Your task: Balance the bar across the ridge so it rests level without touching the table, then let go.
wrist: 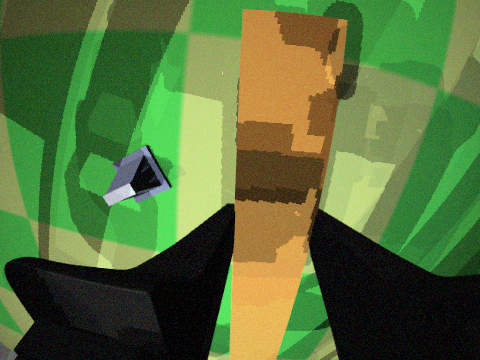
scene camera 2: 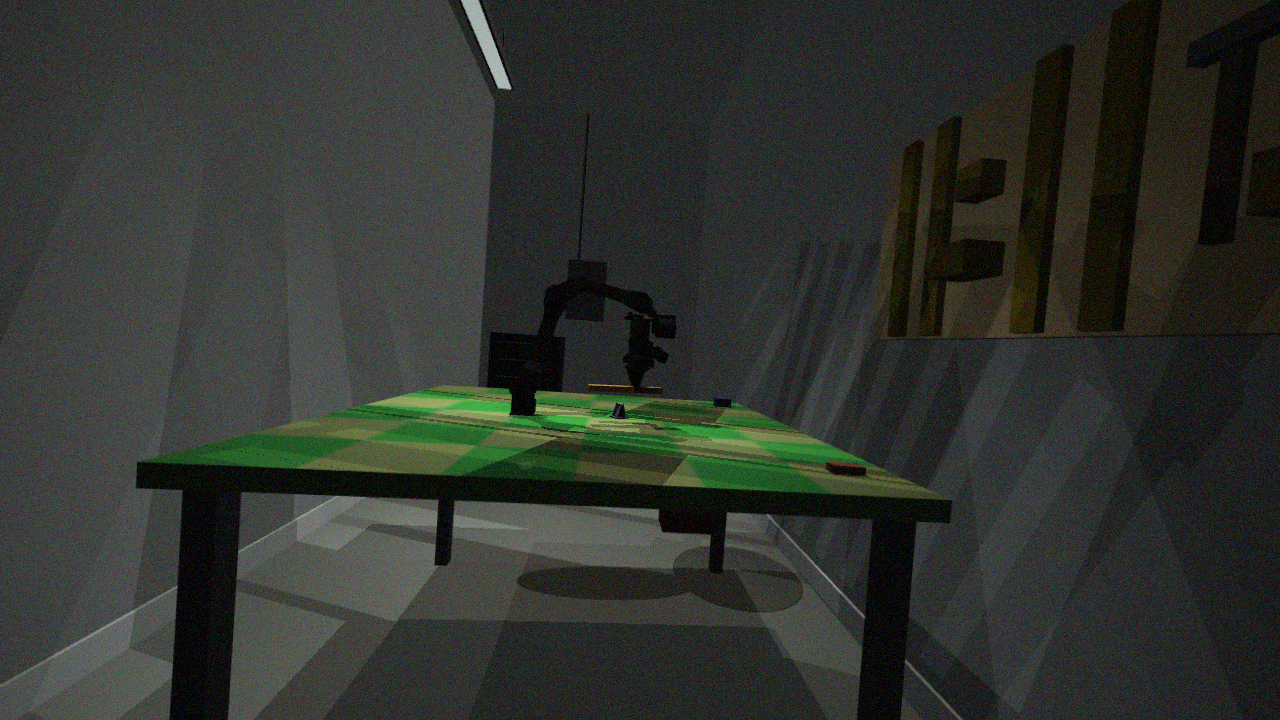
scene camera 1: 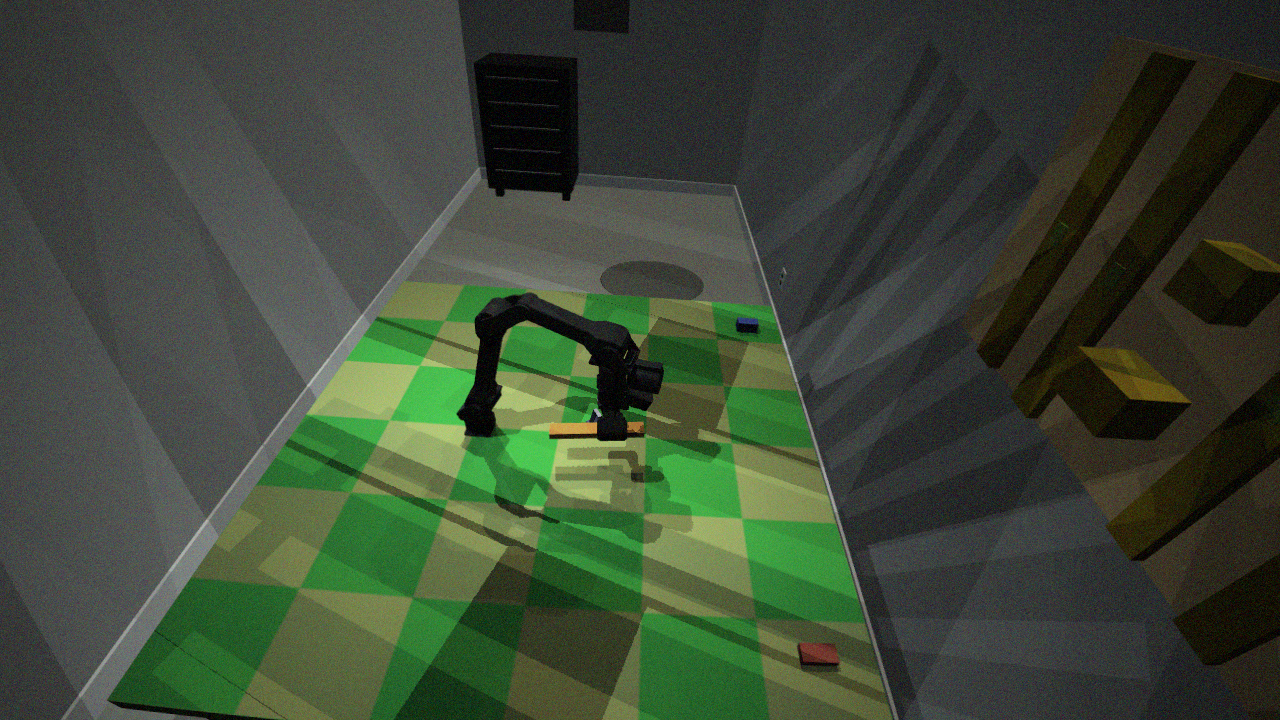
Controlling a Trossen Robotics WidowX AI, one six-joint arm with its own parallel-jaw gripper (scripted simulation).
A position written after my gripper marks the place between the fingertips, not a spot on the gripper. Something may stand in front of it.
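Observation:
Gripper, mine: (scene camera 1: 609, 430), (wrist: 272, 215) and (scene camera 2: 635, 390). It holds an orange bar (scene camera 1: 556, 430), (wrist: 290, 73).

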